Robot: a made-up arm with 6 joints. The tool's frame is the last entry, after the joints.
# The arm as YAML. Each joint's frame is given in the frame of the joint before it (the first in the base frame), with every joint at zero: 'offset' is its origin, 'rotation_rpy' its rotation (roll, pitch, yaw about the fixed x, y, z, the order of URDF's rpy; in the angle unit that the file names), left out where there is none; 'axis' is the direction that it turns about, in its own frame. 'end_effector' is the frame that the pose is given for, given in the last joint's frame.
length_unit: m
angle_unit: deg
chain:
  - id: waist
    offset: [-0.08, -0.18, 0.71]
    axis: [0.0, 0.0, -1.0]
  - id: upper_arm
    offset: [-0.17, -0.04, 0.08]
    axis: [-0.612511, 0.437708, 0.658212]
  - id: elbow
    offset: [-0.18, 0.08, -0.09]
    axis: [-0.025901, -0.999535, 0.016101]
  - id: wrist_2
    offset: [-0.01, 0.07, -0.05]
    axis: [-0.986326, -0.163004, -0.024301]
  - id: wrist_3
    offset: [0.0, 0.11, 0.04]
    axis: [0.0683, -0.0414, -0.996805]
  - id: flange
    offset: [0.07, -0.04, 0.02]
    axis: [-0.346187, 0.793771, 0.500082]
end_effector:
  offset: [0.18, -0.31, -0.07]
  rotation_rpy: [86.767, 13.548, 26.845]
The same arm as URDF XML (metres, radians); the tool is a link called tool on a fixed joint. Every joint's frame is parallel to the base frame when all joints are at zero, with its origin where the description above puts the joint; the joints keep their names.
<robot name="arm">
  <joint name="tool_fixed" type="fixed">
    <parent link="link6"/>
    <child link="tool"/>
    <origin xyz="0.18 -0.31 -0.07" rpy="1.5144 0.2365 0.4685"/>
  </joint>
  <joint name="flange" type="continuous">
    <parent link="link5"/>
    <child link="link6"/>
    <origin xyz="0.07 -0.04 0.02"/>
    <axis xyz="-0.346187 0.793771 0.500082"/>
  </joint>
  <joint name="wrist_3" type="continuous">
    <parent link="link4"/>
    <child link="link5"/>
    <origin xyz="0 0.11 0.04"/>
    <axis xyz="0.0683 -0.0414 -0.996805"/>
  </joint>
  <joint name="wrist_2" type="continuous">
    <parent link="link3"/>
    <child link="link4"/>
    <origin xyz="-0.01 0.07 -0.05"/>
    <axis xyz="-0.986326 -0.163004 -0.024301"/>
  </joint>
  <joint name="elbow" type="continuous">
    <parent link="link2"/>
    <child link="link3"/>
    <origin xyz="-0.18 0.08 -0.09"/>
    <axis xyz="-0.025901 -0.999535 0.016101"/>
  </joint>
  <joint name="upper_arm" type="continuous">
    <parent link="link1"/>
    <child link="link2"/>
    <origin xyz="-0.17 -0.04 0.08"/>
    <axis xyz="-0.612511 0.437708 0.658212"/>
  </joint>
  <joint name="waist" type="continuous">
    <parent link="base"/>
    <child link="link1"/>
    <origin xyz="-0.08 -0.18 0.71"/>
    <axis xyz="0 0 -1"/>
  </joint>
  <link name="base"/>
  <link name="link1"/>
  <link name="link2"/>
  <link name="link3"/>
  <link name="link4"/>
  <link name="link5"/>
  <link name="link6"/>
  <link name="tool"/>
</robot>

